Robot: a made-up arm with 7 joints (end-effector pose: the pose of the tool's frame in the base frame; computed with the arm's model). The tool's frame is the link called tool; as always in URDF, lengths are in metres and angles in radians. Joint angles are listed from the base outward.
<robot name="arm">
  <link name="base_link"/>
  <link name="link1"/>
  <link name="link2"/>
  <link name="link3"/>
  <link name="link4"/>
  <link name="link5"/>
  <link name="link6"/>
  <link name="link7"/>
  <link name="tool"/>
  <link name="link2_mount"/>
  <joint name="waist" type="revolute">
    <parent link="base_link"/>
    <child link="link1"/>
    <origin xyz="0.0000 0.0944 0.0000" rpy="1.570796 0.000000 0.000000"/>
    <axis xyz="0 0 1"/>
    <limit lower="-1.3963" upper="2.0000" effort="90" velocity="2.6"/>
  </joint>
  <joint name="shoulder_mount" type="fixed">
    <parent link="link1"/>
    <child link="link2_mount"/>
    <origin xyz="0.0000 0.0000 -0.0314" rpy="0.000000 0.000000 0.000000"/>
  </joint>
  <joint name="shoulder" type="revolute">
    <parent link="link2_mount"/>
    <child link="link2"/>
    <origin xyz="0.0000 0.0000 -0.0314" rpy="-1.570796 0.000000 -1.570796"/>
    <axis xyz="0 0 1"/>
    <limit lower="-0.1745" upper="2.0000" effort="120" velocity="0.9"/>
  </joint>
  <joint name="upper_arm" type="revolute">
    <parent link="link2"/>
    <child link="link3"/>
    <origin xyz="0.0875 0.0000 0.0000" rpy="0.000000 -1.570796 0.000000"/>
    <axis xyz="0 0 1"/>
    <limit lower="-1.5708" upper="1.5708" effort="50" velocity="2.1"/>
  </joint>
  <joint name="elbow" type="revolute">
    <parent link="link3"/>
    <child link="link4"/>
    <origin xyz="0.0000 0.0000 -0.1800" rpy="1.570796 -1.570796 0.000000"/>
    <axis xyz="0 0 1"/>
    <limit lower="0.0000" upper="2.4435" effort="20" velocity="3.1"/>
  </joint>
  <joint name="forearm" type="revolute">
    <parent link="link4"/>
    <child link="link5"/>
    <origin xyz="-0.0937 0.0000 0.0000" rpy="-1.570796 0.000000 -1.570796"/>
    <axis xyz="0 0 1"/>
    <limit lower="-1.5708" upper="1.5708" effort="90" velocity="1.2"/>
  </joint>
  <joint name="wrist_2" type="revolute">
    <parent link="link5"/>
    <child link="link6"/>
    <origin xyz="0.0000 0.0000 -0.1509" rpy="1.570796 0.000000 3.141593"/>
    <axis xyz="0 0 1"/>
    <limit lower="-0.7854" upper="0.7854" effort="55" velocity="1.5"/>
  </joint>
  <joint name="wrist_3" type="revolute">
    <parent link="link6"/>
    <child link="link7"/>
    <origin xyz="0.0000 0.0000 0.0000" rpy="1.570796 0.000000 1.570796"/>
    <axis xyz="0 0 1"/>
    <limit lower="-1.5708" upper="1.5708" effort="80" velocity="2.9"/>
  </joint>
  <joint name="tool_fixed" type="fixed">
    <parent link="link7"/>
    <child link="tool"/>
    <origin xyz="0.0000 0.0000 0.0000" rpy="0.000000 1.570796 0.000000"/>
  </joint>
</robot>
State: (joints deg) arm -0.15 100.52 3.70 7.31 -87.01 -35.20 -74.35
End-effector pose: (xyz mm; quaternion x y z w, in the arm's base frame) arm 31.3 658.4 95.0 0.6885 -0.1147 -0.6908 0.1885
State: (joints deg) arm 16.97 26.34 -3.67 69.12 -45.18 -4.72 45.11
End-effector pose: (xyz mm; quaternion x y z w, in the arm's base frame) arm 312.8 301.5 -243.7 0.1551 -0.3595 -0.5941 0.7027
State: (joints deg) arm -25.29 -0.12 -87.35 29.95 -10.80 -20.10 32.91
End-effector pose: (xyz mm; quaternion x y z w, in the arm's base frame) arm -199.6 34.2 -435.7 -0.5938 0.0055 -0.6357 0.4932
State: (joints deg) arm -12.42 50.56 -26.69 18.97 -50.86 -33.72 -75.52
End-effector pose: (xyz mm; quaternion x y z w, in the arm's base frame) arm -4.7 519.7 -351.7 0.4901 -0.4474 -0.5617 0.4940
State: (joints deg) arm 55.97 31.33 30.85 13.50 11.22 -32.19 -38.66
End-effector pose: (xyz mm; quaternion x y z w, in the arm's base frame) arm 372.5 445.0 -192.4 0.3514 -0.6037 0.5941 0.3989
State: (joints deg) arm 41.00 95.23 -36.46 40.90 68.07 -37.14 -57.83
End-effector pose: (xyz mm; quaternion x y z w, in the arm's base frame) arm 132.3 616.4 44.1 0.6226 -0.6593 0.3987 0.1366
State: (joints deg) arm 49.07 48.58 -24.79 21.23 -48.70 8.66 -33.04
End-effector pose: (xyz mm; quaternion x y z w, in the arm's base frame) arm 321.4 504.2 -172.3 0.7786 -0.2653 -0.2980 0.4844
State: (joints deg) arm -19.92 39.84 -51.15 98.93 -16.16 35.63 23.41
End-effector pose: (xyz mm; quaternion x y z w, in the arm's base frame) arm 41.4 159.8 -330.7 -0.1093 -0.0980 -0.6170 0.7732
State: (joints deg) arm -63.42 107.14 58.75 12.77 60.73 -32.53 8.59
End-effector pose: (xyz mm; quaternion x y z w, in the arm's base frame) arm 185.4 627.2 61.4 0.5429 -0.6466 -0.0657 0.5318
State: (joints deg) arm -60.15 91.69 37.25 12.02 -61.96 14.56 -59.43
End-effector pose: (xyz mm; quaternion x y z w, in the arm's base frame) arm 59.9 662.8 -12.4 0.7487 0.1647 -0.6387 0.0661
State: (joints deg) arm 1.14 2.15 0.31 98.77 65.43 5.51 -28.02
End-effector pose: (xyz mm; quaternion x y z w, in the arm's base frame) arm 246.3 167.1 -225.1 -0.2648 -0.5292 0.4594 0.6624
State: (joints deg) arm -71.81 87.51 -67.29 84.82 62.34 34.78 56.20
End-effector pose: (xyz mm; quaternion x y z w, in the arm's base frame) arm -195.9 436.7 -163.4 -0.3429 0.6869 0.1037 0.6323
